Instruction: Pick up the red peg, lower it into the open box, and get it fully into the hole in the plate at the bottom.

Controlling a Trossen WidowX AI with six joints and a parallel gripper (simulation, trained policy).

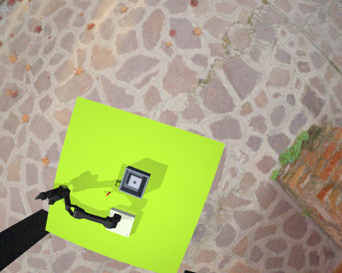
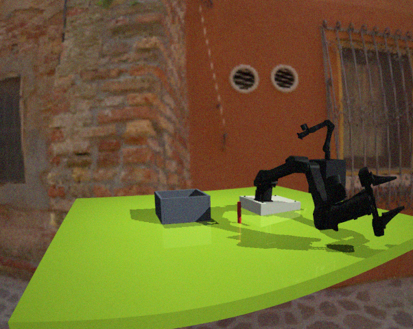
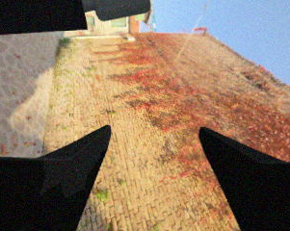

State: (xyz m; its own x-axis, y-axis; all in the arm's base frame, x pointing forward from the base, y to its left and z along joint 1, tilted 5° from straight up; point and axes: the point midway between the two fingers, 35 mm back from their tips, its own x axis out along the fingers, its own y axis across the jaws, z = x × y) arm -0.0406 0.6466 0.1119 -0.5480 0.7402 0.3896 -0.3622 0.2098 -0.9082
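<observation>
The red peg lies 240 mm ahead of my gripper tip, 540 mm to the right of it and 120 mm below it. Also, from my gripper tip: grey plate (420 mm ahead, 720 mm to the right, 120 mm below); dark grey box (420 mm ahead, 720 mm to the right, 140 mm below).
</observation>
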